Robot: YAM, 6 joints.
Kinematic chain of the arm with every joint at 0, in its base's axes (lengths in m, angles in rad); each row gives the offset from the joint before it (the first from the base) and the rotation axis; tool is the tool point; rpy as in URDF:
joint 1: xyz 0 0 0.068 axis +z
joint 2: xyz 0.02 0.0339 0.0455 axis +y
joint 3: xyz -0.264 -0.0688 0 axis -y
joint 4: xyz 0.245 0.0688 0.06 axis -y
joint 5: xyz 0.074 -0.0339 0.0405 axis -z
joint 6: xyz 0.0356 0 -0.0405 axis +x
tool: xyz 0 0 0 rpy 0 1.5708 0
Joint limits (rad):
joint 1: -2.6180..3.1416
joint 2: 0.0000..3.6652
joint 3: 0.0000..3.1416
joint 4: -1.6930..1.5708
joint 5: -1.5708..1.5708
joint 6: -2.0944..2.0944
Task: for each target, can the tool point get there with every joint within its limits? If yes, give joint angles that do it. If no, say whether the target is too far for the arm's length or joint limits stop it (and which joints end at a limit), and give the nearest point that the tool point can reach.
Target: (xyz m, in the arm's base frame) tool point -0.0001 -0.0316 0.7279
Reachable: yes | joints 1.9437 1.4732 2.7388 0.6868 -0.3319 -0.8899
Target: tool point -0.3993 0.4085 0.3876
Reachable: yes | joints 2.3416 2.5378 2.5393 0.6211 -0.0508 -0.3627
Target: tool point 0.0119 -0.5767 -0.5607
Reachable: no: too far | nearest point 0.0090 -0.4359 -0.3281 | short by 0.272 m
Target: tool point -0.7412 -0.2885 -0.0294
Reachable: no: too far | nearest point -0.5549 -0.2983 -0.0002 | short by 0.189 m
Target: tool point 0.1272 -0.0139 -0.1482
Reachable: yes | joints -0.0675 2.9439 0.8613 -0.3569 0.1496 -0.3871
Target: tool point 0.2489 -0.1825 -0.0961
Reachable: yes | joints -0.6429 2.7390 1.3884 -0.8716 -0.0888 0.7610
